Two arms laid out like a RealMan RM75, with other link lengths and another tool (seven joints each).
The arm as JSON. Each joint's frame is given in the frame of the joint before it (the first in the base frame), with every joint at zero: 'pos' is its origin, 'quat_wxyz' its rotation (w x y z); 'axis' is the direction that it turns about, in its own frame. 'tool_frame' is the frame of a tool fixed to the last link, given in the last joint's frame.
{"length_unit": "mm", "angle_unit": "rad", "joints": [
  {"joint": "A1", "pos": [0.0, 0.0, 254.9], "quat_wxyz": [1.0, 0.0, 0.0, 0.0], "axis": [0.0, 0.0, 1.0]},
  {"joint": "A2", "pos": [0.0, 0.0, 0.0], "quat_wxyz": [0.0, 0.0, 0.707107, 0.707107], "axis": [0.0, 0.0, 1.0]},
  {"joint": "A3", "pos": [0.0, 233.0, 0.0], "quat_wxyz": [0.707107, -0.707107, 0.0, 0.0], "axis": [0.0, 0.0, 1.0]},
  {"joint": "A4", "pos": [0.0, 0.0, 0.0], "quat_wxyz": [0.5, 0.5, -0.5, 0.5], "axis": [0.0, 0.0, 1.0]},
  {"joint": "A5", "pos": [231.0, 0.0, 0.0], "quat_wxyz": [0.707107, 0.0, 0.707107, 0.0], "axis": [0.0, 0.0, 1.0]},
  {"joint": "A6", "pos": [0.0, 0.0, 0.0], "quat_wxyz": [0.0, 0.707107, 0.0, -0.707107], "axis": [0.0, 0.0, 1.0]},
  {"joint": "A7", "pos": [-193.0, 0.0, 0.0], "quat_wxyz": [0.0, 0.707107, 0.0, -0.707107], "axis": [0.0, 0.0, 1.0]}
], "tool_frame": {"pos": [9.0, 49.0, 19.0], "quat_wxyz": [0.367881, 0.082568, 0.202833, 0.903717]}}
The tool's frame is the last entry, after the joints.
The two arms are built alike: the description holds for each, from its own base.
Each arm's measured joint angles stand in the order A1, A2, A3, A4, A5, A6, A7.
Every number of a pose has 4 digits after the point. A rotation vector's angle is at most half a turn.
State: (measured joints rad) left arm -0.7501 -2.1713 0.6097 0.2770 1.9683 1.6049 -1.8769; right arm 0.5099 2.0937 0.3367 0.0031 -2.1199 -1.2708 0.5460
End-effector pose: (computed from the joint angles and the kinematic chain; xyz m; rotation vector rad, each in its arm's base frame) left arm -0.1200 0.3721 -0.0997 -2.4951 -0.5650 -0.9100; right arm 0.3178 0.3853 -0.0805 -1.3402 1.6242 0.9651
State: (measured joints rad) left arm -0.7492 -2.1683 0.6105 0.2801 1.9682 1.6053 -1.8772; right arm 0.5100 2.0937 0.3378 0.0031 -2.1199 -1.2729 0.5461
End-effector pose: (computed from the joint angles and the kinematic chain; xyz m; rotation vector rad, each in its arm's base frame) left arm -0.1210 0.3731 -0.0982 -2.4934 -0.5606 -0.9061; right arm 0.3174 0.3854 -0.0802 -1.3400 1.6236 0.9680
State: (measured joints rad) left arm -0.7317 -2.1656 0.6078 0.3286 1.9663 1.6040 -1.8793; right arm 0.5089 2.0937 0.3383 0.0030 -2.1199 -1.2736 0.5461
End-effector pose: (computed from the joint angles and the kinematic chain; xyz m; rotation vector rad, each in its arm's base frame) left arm -0.1268 0.3803 -0.0875 -2.4621 -0.5288 -0.8853; right arm 0.3178 0.3851 -0.0800 -1.3387 1.6239 0.9684
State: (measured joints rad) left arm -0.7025 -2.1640 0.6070 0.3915 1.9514 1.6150 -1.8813; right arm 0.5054 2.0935 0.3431 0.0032 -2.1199 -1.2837 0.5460
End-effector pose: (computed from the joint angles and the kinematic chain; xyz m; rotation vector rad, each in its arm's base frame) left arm -0.1335 0.3866 -0.0718 -2.4181 -0.4957 -0.8782; right arm 0.3173 0.3846 -0.0784 -1.3348 1.6222 0.9799
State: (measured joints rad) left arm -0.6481 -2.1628 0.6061 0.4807 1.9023 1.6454 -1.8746; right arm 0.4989 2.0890 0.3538 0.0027 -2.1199 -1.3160 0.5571
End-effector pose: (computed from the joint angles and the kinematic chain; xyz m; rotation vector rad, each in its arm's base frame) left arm -0.1425 0.3917 -0.0438 -2.3352 -0.4526 -0.8994; right arm 0.3149 0.3841 -0.0724 -1.3275 1.6211 1.0180
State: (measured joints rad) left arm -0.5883 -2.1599 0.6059 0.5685 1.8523 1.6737 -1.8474; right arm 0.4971 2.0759 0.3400 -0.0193 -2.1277 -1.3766 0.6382
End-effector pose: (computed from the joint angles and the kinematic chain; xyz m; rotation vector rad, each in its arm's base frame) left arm -0.1528 0.3923 -0.0148 -2.2491 -0.3844 -0.9090; right arm 0.3094 0.3817 -0.0631 -1.3482 1.6566 1.0729
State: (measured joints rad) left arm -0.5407 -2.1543 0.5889 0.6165 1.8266 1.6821 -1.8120; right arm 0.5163 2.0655 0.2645 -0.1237 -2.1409 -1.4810 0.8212
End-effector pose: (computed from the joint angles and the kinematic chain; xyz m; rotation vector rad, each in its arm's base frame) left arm -0.1668 0.3912 0.0059 -2.1739 -0.3421 -0.8931; right arm 0.3000 0.3766 -0.0489 -1.4490 1.7246 1.1050
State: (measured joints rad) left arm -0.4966 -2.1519 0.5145 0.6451 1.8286 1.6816 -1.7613; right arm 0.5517 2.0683 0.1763 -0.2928 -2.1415 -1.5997 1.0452
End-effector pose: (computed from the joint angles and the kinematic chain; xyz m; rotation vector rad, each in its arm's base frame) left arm -0.1897 0.3899 0.0288 -2.0672 -0.3245 -0.8576; right arm 0.2872 0.3738 -0.0270 -1.5725 1.7949 1.1034
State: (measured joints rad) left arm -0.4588 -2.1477 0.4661 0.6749 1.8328 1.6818 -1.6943; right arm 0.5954 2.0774 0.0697 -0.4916 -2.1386 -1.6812 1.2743
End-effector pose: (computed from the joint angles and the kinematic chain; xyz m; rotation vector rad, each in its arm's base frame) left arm -0.2074 0.3852 0.0468 -1.9904 -0.2680 -0.8079; right arm 0.2737 0.3755 -0.0040 -1.6959 1.8548 1.0176
